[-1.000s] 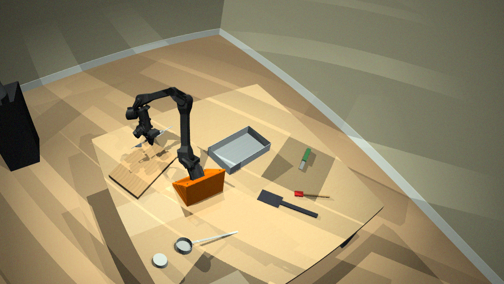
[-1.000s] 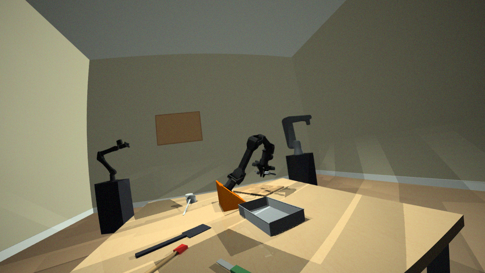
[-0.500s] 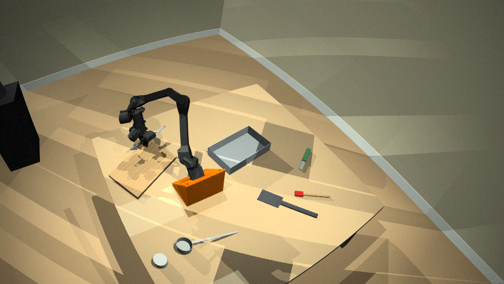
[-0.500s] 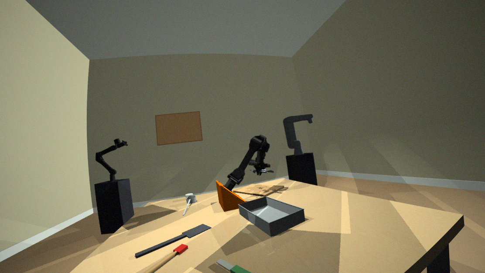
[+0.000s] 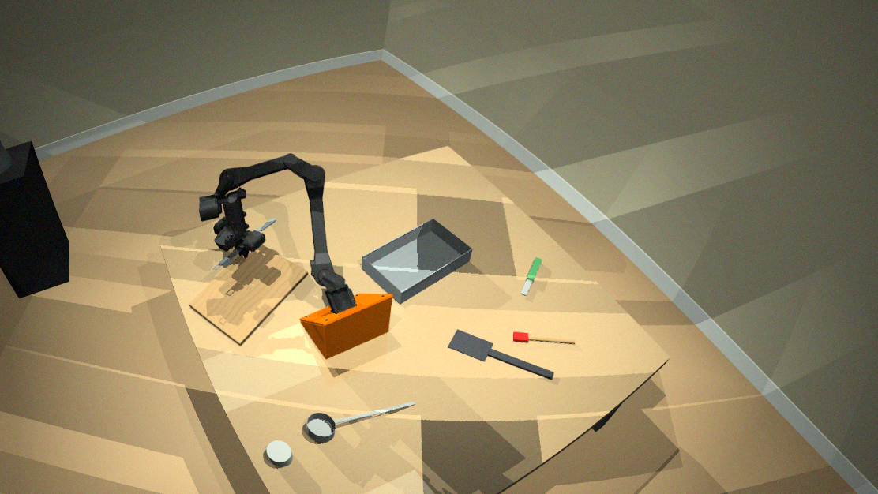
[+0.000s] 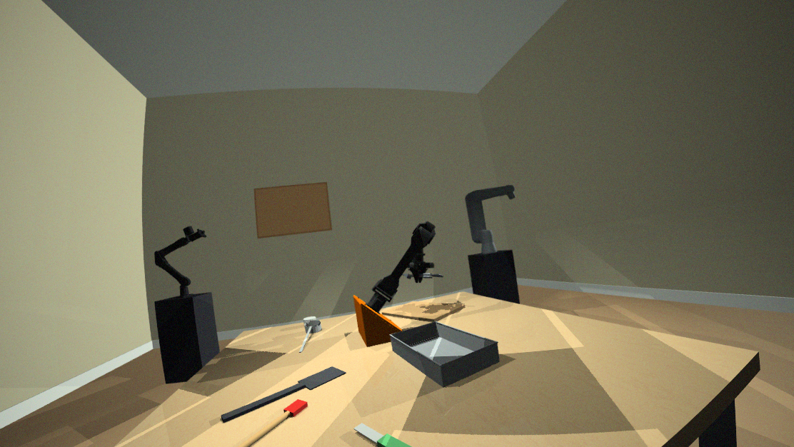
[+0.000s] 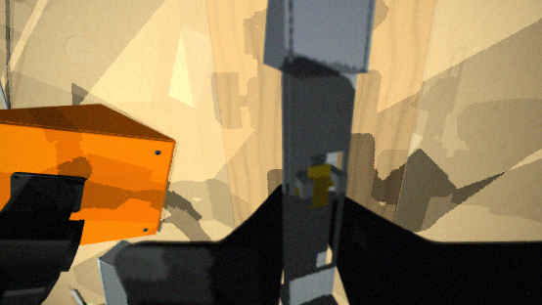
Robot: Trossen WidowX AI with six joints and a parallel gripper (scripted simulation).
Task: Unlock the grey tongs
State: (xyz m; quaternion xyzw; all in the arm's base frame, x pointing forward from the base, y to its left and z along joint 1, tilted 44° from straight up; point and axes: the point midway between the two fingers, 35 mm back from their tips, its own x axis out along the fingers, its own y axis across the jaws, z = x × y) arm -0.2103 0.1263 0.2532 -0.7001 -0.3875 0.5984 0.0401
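Now: the yellow lock piece 2 cm behind my gripper tip, 1 cm to the right of it and 4 cm above it. From my gripper tip the other things lie so: wooden board: 1 cm behind, 14 cm below; white puck: 14 cm behind, 57 cm to the right, 13 cm below; grey roasting tin: 55 cm ahead, 11 cm to the right, 12 cm below.
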